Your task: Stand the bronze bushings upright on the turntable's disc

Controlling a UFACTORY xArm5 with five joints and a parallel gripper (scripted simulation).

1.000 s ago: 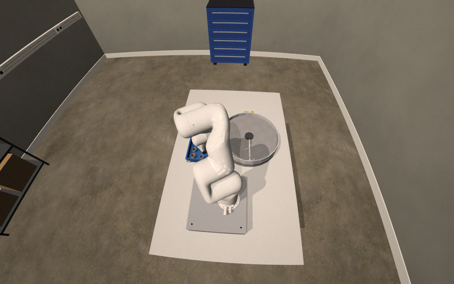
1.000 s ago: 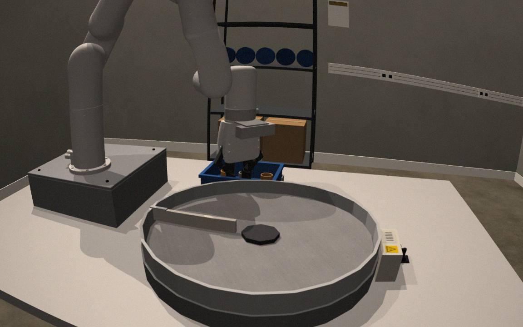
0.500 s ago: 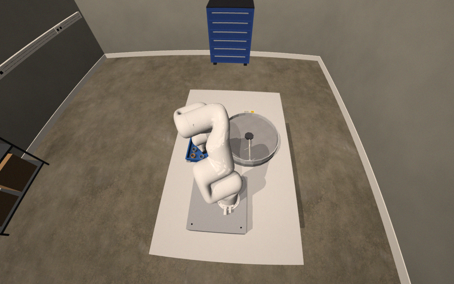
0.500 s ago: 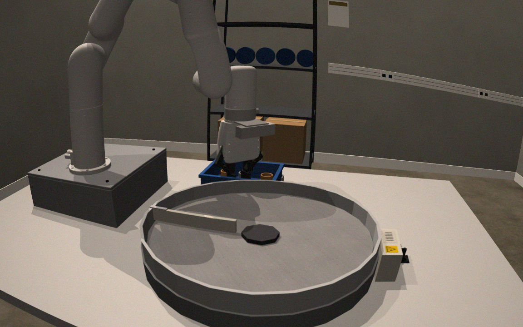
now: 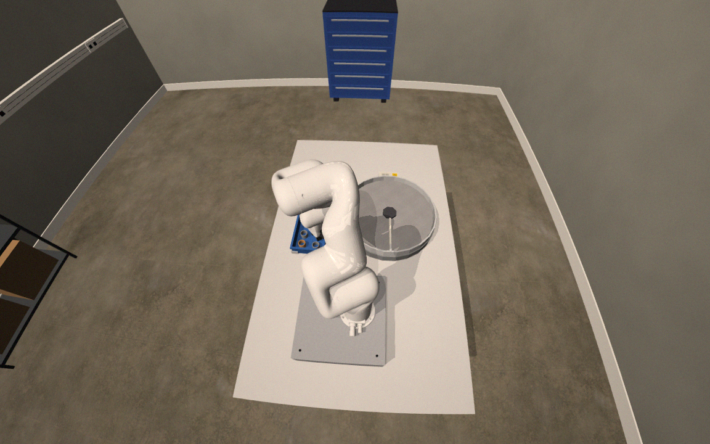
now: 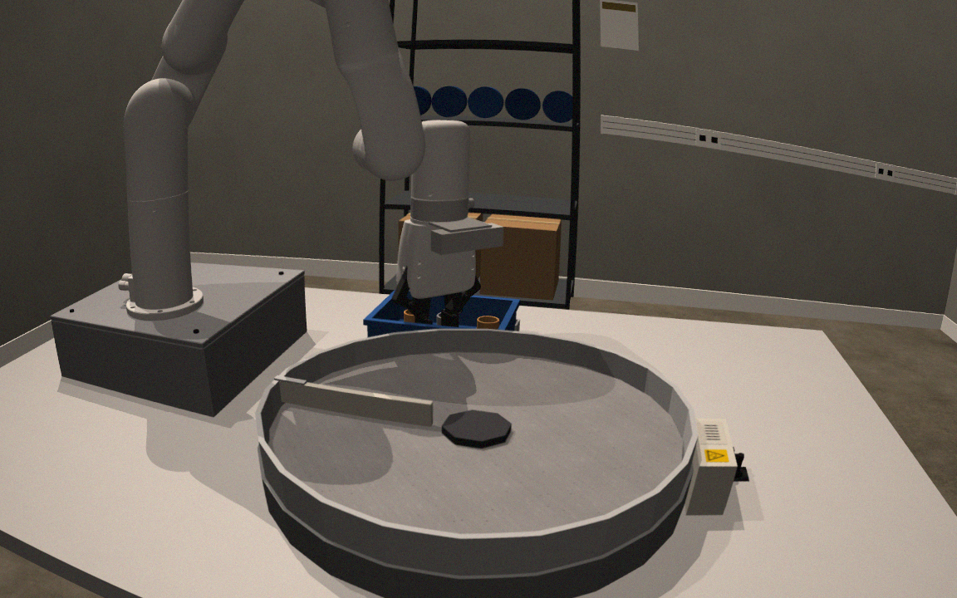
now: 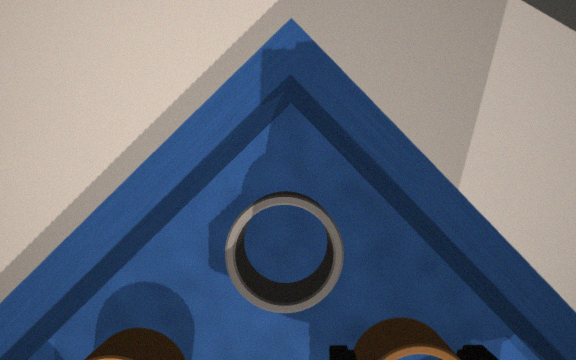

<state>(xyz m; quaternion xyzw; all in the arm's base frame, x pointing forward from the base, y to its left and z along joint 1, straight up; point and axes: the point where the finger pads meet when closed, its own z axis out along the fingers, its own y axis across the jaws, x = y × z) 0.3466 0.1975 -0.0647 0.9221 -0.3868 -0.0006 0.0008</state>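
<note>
Now: hand 3 cm to the right of the blue crate and 1 cm above it. From my hand the other things lie so: turntable disc: 32 cm to the right, 11 cm ahead, 2 cm above.
</note>
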